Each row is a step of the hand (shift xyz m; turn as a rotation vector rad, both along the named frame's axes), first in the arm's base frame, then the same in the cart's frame.
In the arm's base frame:
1: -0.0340 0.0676 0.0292 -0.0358 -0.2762 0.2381
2: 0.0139 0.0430 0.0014 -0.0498 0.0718 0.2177
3: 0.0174 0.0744 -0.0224 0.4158 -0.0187 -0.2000
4: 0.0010 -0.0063 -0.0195 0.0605 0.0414 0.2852
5: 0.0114 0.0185 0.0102 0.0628 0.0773 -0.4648
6: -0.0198 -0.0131 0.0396 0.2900 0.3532 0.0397
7: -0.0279 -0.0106 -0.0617 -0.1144 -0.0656 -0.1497
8: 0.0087 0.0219 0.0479 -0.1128 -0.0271 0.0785
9: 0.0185 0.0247 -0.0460 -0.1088 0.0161 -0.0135
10: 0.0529 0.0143 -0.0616 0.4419 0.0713 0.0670
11: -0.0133 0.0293 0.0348 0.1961 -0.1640 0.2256
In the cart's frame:
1: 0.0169 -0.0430 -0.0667 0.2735 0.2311 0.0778
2: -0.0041 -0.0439 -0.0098 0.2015 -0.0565 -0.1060
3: -0.0320 -0.0702 -0.0196 -0.1701 -0.1783 0.3905
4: -0.0183 0.0067 0.0065 0.2791 -0.0937 -0.0048
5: 0.0080 -0.0226 -0.0008 -0.4666 -0.0536 0.0735
6: 0.0399 0.0175 -0.0154 0.0046 -0.4539 0.0663
7: -0.0610 0.0293 -0.0108 -0.1450 0.1290 -0.0462
8: 0.0446 -0.0277 -0.0096 0.0748 0.0735 -0.0929
9: -0.0479 -0.0262 0.0092 -0.0221 0.0434 -0.0995
10: -0.0598 -0.0334 0.0459 0.0819 -0.2941 0.3342
11: 0.0293 -0.0215 -0.0304 0.2584 0.0176 0.2217

